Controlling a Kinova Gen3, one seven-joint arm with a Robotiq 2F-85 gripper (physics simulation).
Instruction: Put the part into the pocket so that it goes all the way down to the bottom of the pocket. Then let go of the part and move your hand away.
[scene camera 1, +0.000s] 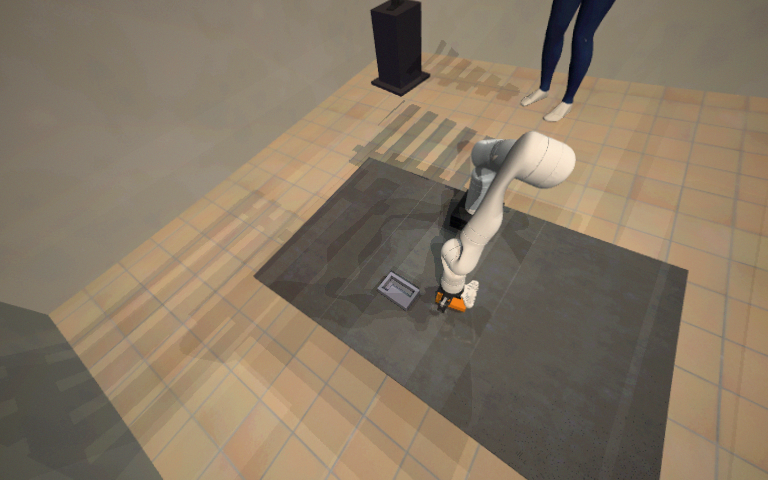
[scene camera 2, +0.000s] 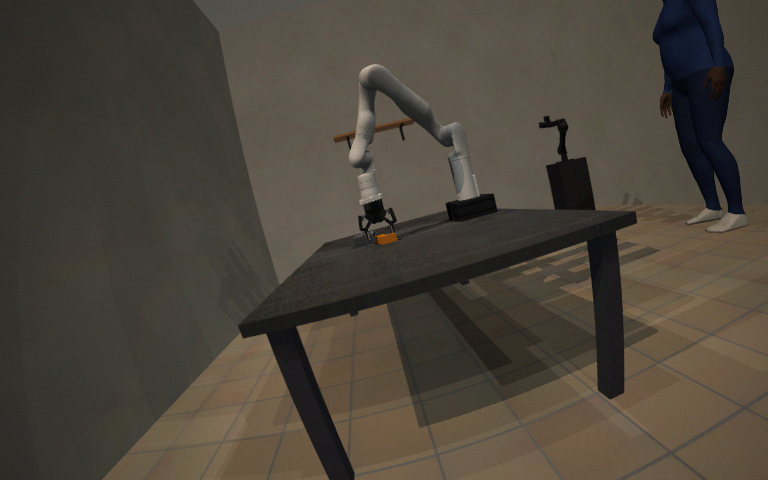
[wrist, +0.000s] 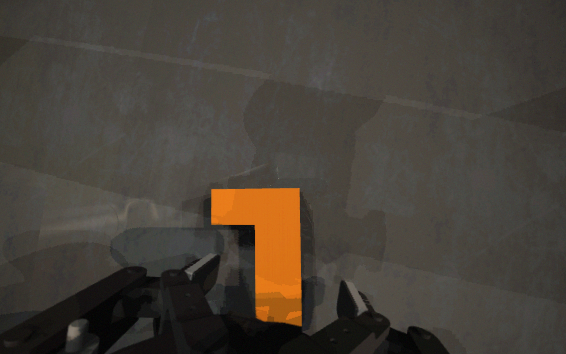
Note:
My gripper (wrist: 277, 281) is open, with nothing in its grasp. Also in view: an orange L-shaped block (wrist: 275, 212).

